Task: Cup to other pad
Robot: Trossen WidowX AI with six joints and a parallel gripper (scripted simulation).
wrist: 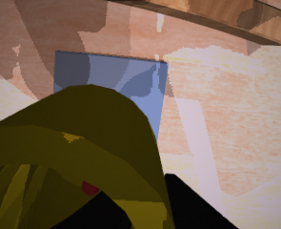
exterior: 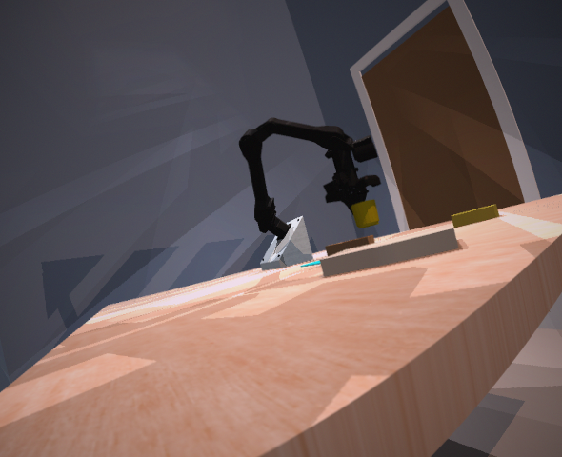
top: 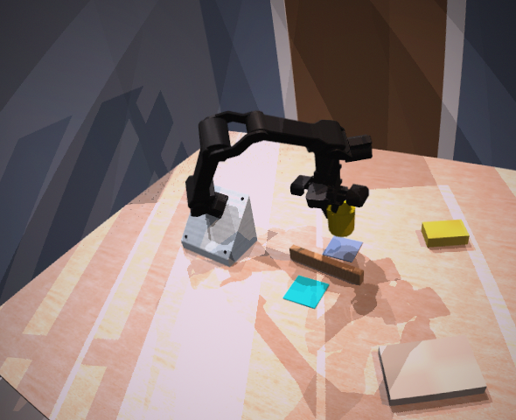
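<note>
Right now my gripper tip is 17 cm to the left of the cyan pad, 10 cm above it and 3 cm short of it. Also, from my gripper tip: brown wooden bar 9 cm to the right, 8 cm below, 3 cm ahead; then pale blue pad 10 cm below, 3 cm ahead; then yellow cup 2 cm ahead.
</note>
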